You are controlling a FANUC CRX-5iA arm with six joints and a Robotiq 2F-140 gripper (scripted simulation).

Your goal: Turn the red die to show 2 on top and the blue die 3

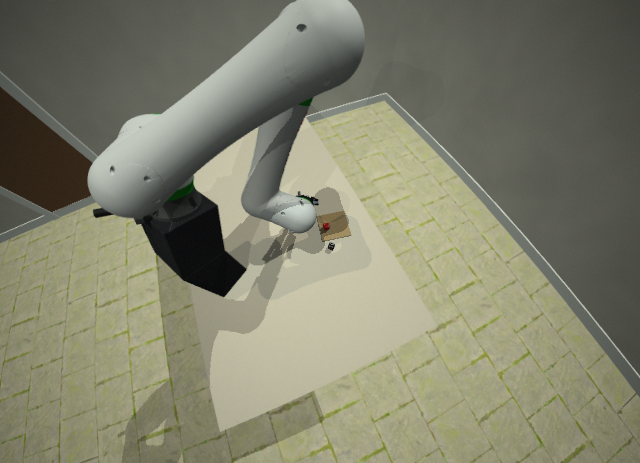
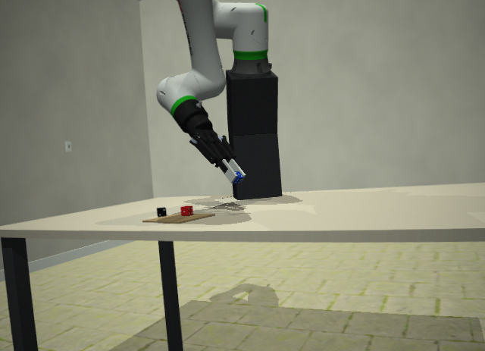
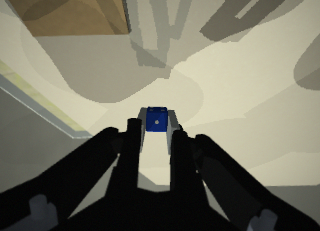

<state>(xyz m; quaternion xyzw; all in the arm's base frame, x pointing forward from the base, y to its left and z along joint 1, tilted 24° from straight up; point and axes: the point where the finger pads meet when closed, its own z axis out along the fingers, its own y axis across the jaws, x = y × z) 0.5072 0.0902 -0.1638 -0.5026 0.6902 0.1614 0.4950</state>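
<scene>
Right now my hand is 13 cm to the left of the red die, 10 cm above it and 4 cm short of it. Also, from my hand: blue die (2 cm below, 1 cm to the left, 1 cm ahead); black die (23 cm to the right, 11 cm below, 1 cm ahead); brown mat (13 cm to the right, 12 cm below, 8 cm ahead).
</scene>
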